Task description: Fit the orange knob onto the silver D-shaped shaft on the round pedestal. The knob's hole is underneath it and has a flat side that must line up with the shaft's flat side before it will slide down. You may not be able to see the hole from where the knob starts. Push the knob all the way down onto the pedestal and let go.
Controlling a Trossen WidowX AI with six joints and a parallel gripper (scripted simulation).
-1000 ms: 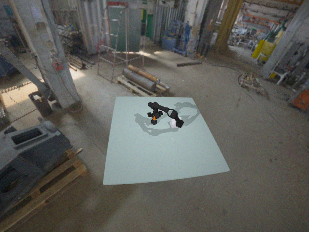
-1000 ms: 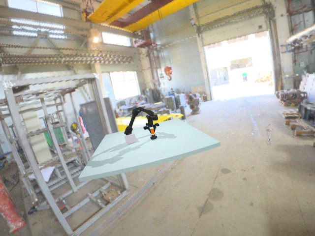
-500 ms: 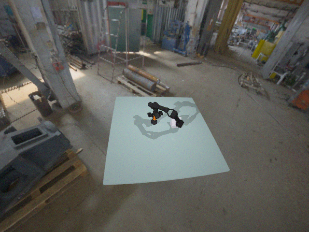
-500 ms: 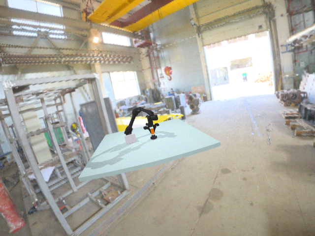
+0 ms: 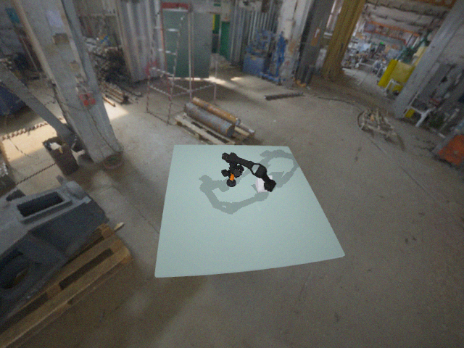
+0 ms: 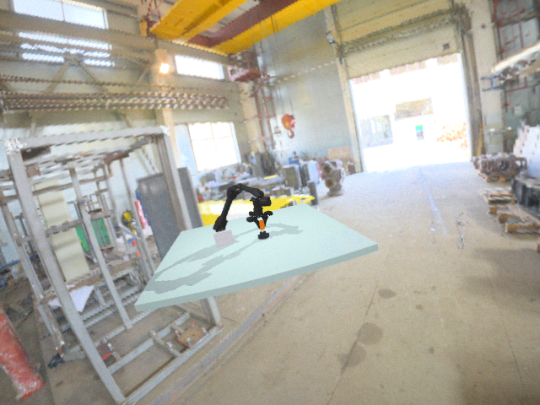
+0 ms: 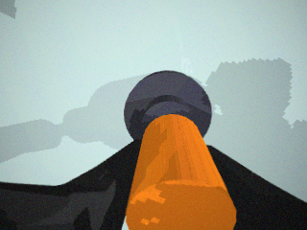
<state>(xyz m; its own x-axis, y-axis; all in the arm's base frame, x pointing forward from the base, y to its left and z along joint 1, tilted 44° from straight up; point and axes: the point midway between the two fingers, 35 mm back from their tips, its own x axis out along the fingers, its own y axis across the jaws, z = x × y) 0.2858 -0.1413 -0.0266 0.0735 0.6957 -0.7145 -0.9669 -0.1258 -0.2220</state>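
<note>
My gripper tip is now 30 mm below the orange knob. Round my gripper tip: dark round pedestal (40 mm below).
</note>
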